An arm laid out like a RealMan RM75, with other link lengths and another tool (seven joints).
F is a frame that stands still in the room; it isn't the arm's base.
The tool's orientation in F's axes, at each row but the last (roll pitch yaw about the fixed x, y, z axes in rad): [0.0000 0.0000 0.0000]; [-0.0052 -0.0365 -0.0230]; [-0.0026 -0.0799 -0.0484]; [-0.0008 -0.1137 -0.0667]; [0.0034 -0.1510 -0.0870]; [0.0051 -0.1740 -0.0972]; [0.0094 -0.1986 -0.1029]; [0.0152 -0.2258 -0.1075]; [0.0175 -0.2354 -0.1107]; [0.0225 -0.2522 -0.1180]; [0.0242 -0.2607 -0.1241]
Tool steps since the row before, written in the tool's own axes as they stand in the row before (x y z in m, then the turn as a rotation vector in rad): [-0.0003 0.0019 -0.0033 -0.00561 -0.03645 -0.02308]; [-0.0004 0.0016 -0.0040 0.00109 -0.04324 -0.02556]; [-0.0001 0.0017 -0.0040 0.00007 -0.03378 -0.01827]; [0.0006 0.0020 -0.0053 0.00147 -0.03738 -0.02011]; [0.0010 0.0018 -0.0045 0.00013 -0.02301 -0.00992]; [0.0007 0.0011 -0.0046 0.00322 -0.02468 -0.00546]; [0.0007 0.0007 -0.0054 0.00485 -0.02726 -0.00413]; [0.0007 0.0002 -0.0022 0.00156 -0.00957 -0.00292]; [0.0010 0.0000 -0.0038 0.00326 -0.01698 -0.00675]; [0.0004 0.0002 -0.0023 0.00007 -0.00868 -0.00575]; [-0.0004 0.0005 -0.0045 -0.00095 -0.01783 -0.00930]
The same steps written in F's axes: [-0.0003 0.0019 -0.0033 -0.00561 -0.03645 -0.02308]; [-0.0002 0.0016 -0.0040 0.00102 -0.04341 -0.02528]; [0.0003 0.0017 -0.0040 -0.00012 -0.03386 -0.01812]; [0.0013 0.0019 -0.0052 0.00124 -0.03756 -0.01978]; [0.0018 0.0017 -0.0043 -0.00037 -0.02303 -0.00986]; [0.0016 0.0010 -0.0044 0.00173 -0.02494 -0.00494]; [0.0018 0.0006 -0.0051 0.00279 -0.02765 -0.00334]; [0.0012 0.0001 -0.0020 0.00117 -0.00971 -0.00264]; [0.0019 -0.0001 -0.0035 0.00292 -0.01729 -0.00609]; [0.0010 0.0001 -0.0021 0.00053 -0.00867 -0.00574]; [0.0008 0.0005 -0.0044 -0.00060 -0.01766 -0.00964]
